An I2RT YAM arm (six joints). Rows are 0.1 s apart.
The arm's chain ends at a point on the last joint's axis. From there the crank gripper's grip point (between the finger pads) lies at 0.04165 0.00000 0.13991 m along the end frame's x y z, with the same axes.
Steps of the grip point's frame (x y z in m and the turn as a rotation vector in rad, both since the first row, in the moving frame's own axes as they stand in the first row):
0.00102 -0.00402 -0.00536 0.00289 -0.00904 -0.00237
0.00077 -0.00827 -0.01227 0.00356 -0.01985 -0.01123
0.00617 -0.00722 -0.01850 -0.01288 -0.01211 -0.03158
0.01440 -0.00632 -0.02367 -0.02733 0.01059 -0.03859
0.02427 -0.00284 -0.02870 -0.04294 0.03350 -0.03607
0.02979 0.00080 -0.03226 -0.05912 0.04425 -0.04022
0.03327 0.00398 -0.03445 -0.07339 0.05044 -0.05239
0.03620 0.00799 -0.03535 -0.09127 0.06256 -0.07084
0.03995 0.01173 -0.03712 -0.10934 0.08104 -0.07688
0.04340 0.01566 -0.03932 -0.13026 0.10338 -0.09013
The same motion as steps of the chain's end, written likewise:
0.00229 -0.00352 -0.00573 0.00289 -0.00904 -0.00237
0.00356 -0.00732 -0.01307 0.00356 -0.01985 -0.01123
0.00786 -0.00774 -0.01899 -0.01288 -0.01211 -0.03158
0.01288 -0.00850 -0.02319 -0.02733 0.01059 -0.03859
0.01953 -0.00723 -0.02713 -0.04294 0.03350 -0.03607
0.02351 -0.00561 -0.03009 -0.05912 0.04425 -0.04022
0.02607 -0.00383 -0.03188 -0.07339 0.05044 -0.05239
0.02721 -0.00137 -0.03203 -0.09127 0.06256 -0.07084
0.02833 0.00030 -0.03264 -0.10934 0.08104 -0.07688
0.02859 0.00220 -0.03335 -0.13026 0.10338 -0.09013

